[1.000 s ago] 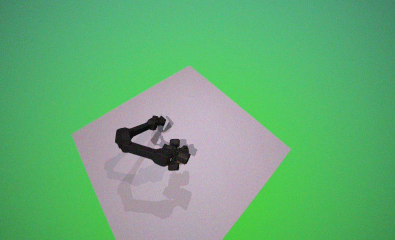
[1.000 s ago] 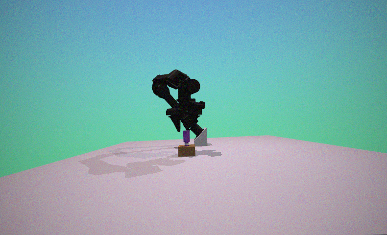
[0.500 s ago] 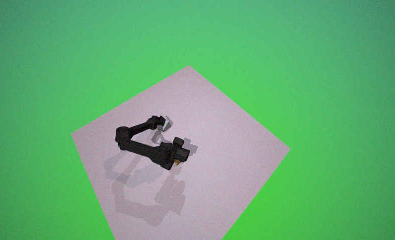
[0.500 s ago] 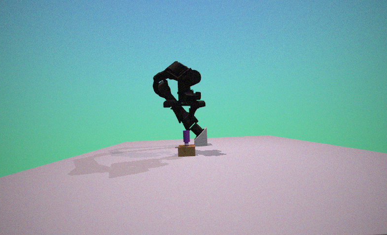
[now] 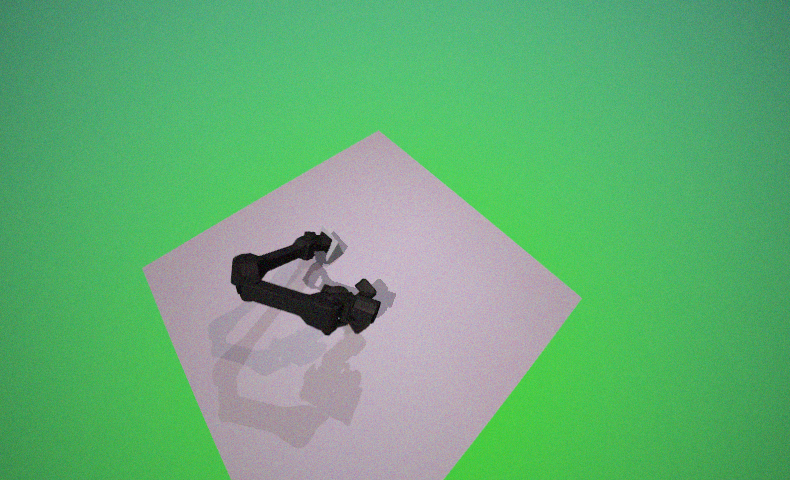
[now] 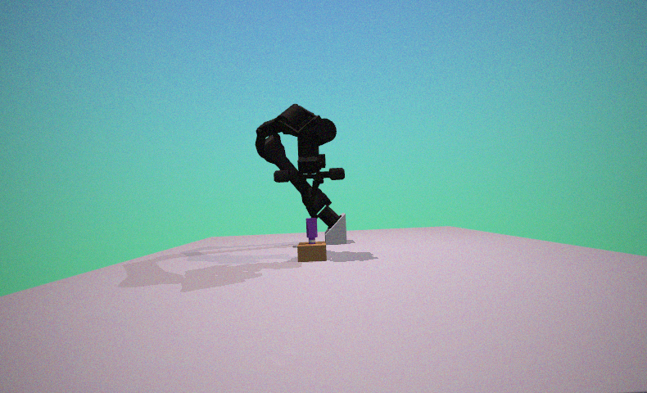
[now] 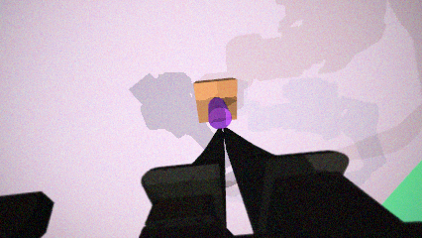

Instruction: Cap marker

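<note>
My gripper tip is 60 mm above the purple cap. From my gripper tip the other things lie so: purple marker 70 mm below; orange-brown holder block 120 mm below.
</note>
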